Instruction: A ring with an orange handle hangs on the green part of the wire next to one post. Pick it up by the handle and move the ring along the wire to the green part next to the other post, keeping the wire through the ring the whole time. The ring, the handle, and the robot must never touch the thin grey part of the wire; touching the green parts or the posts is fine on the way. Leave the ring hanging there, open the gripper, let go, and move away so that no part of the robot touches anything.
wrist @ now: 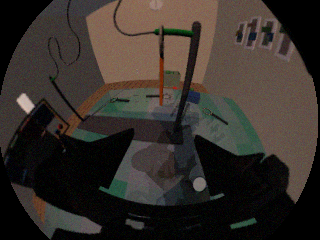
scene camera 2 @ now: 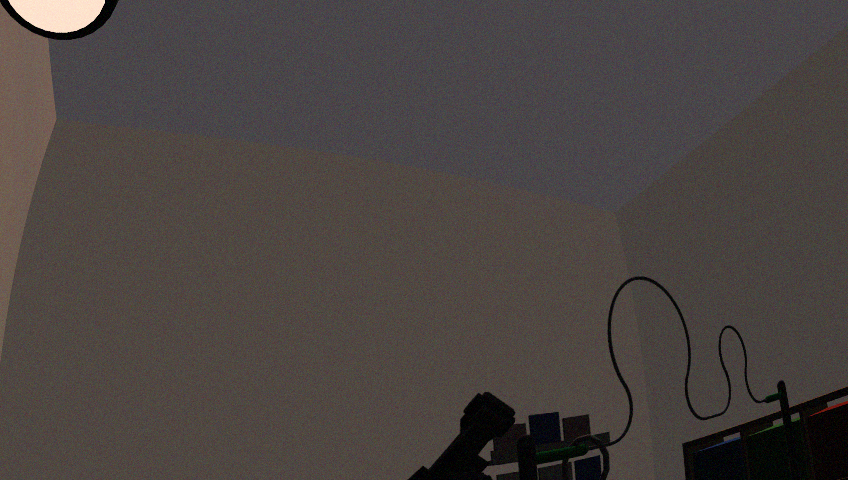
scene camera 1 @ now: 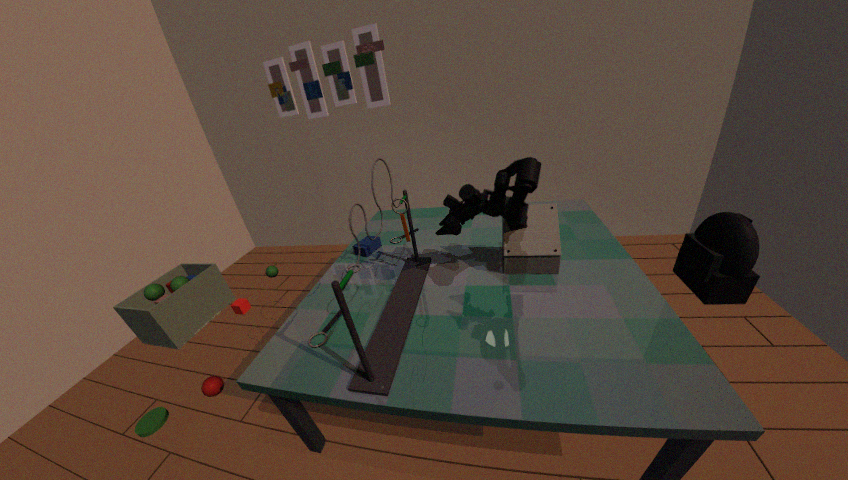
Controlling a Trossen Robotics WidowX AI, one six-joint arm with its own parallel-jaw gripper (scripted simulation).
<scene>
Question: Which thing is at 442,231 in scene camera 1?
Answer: My gripper.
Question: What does my gripper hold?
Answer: Nothing.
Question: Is my gripper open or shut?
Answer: Open.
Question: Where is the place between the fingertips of my gripper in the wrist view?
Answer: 165,135
</scene>
